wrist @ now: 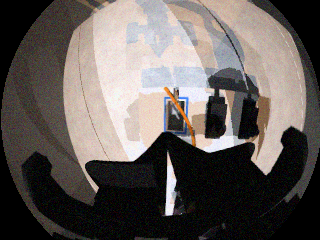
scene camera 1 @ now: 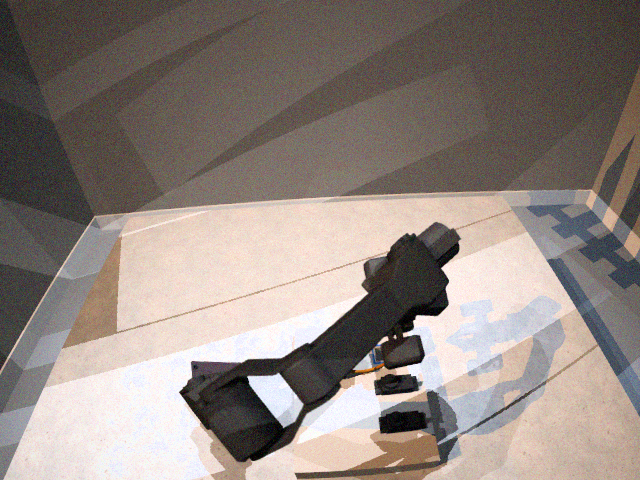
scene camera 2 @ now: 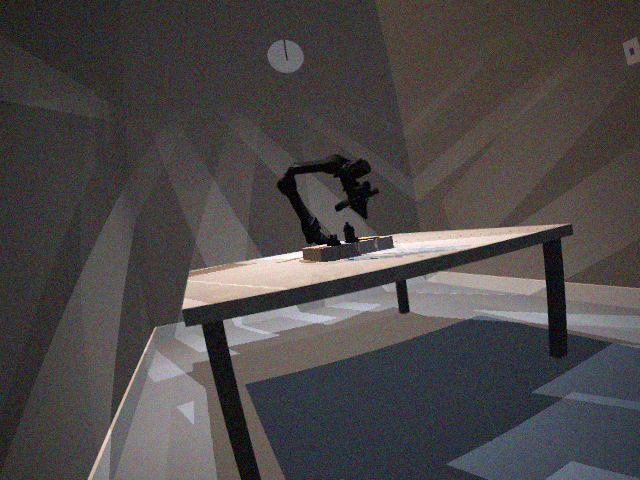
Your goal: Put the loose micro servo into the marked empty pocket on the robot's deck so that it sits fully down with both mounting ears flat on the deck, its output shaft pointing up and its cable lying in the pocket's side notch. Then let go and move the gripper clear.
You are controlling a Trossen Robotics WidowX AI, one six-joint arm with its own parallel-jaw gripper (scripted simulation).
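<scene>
A robot deck (wrist: 229,140) is in view. The wrist view also includes my gripper (wrist: 165,135). The gripper (scene camera 1: 390,327) is shut and holds nothing; a further view has the gripper (scene camera 2: 366,219) as well.
</scene>
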